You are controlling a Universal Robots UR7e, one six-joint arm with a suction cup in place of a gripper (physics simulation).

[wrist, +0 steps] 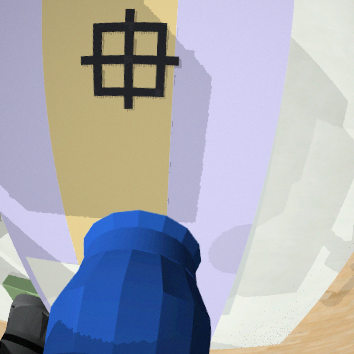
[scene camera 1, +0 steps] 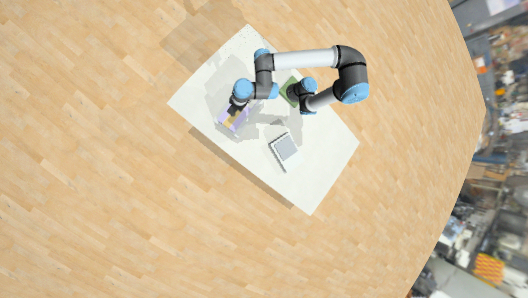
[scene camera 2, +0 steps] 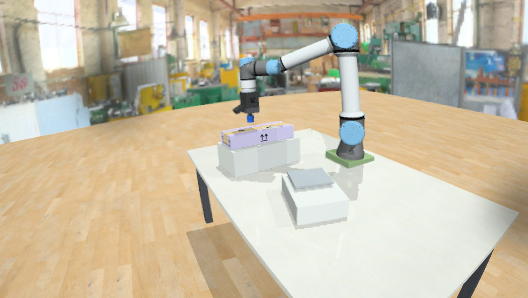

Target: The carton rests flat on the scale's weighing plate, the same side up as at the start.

Observation:
In view: my suction cup (wrist: 137, 280), a lilac carton (scene camera 2: 242, 137) and a scale (scene camera 1: 284, 148).
The lilac carton also shows in the wrist view (wrist: 173, 114). The wrist view does not show the scale: it is out of frame.

